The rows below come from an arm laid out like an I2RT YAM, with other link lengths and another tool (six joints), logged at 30 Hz.
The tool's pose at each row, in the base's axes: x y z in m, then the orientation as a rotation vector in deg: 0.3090, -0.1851, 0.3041, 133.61, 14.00, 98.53; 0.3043, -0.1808, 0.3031, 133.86, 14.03, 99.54; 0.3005, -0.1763, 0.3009, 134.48, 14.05, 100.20; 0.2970, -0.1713, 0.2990, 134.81, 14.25, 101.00; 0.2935, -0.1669, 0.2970, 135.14, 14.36, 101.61; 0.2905, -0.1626, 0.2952, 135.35, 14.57, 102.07; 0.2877, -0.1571, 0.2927, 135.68, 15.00, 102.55; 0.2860, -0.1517, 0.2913, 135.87, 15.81, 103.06; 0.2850, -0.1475, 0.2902, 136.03, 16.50, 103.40
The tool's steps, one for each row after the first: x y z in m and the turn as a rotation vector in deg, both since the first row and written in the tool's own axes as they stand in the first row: -0.0011, -0.0044, -0.0046, 0.57, 0.51, 0.51; -0.0031, -0.0093, -0.0080, 1.24, 0.69, 1.08; -0.0045, -0.0146, -0.0112, 1.86, 1.06, 1.46; -0.0062, -0.0194, -0.0144, 2.37, 1.31, 1.82; -0.0076, -0.0240, -0.0171, 2.78, 1.53, 2.00; -0.0092, -0.0300, -0.0196, 3.39, 1.73, 2.15; -0.0095, -0.0356, -0.0213, 4.08, 2.02, 2.06; -0.0097, -0.0399, -0.0223, 4.64, 2.22, 1.95
